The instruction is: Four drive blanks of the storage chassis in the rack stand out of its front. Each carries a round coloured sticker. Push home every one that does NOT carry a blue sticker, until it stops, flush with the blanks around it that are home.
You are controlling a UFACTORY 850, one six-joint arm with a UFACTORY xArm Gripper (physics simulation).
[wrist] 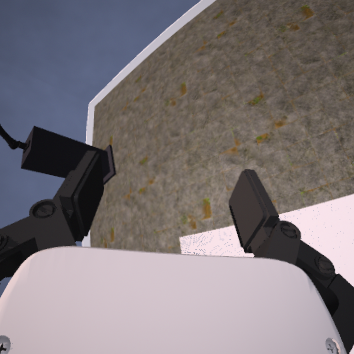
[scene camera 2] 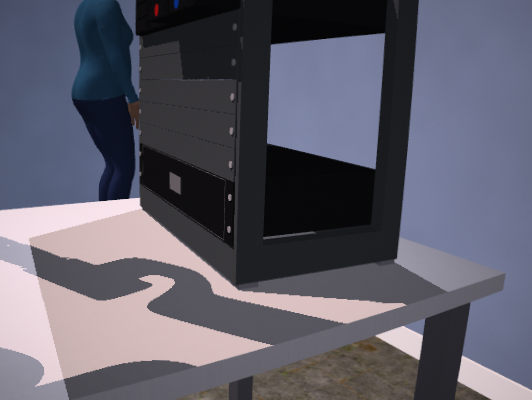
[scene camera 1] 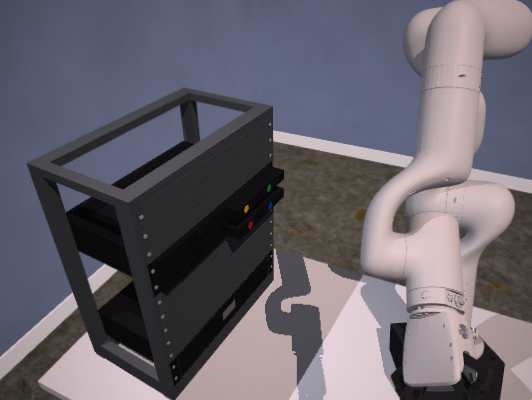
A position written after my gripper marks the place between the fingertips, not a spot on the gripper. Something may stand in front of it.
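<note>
My gripper [wrist: 170,178], visible. A rack [scene camera 2: 206,171], [scene camera 1: 164,224]; out of frame in the wrist view.
</note>
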